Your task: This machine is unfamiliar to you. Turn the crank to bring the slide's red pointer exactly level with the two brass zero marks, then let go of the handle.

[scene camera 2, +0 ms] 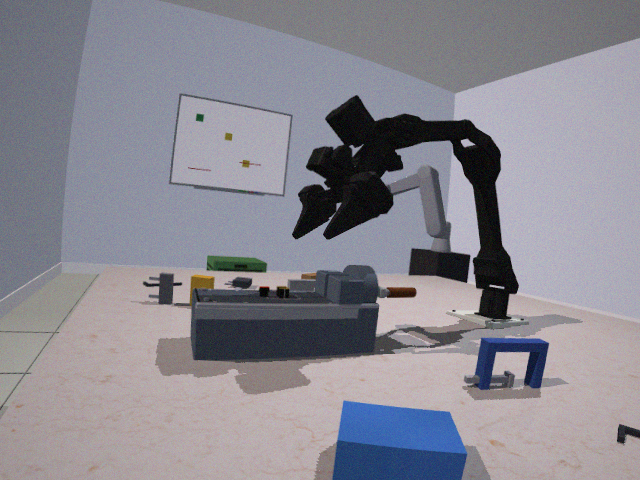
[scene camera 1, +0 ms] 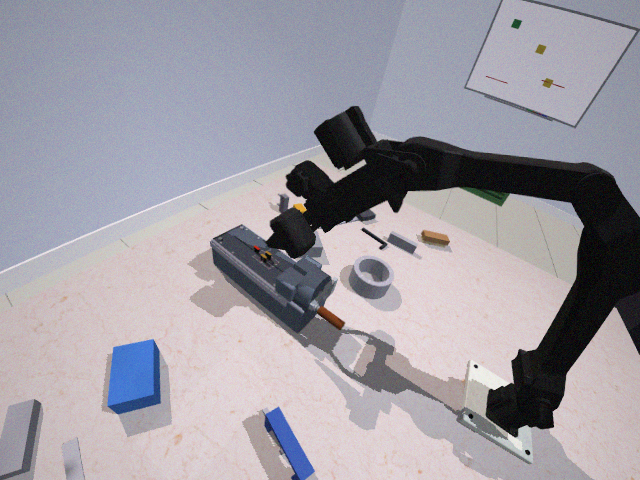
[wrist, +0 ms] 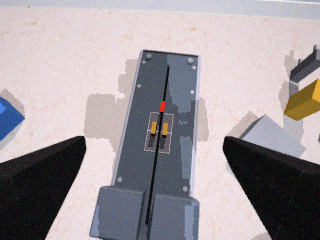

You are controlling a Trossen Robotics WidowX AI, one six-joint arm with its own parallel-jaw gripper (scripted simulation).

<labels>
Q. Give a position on a blue clamp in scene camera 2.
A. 538, 348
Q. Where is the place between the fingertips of my gripper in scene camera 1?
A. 282, 233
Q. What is my gripper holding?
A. Nothing.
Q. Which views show my gripper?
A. Scene camera 2, scene camera 1 and the wrist view: all of them.
</labels>
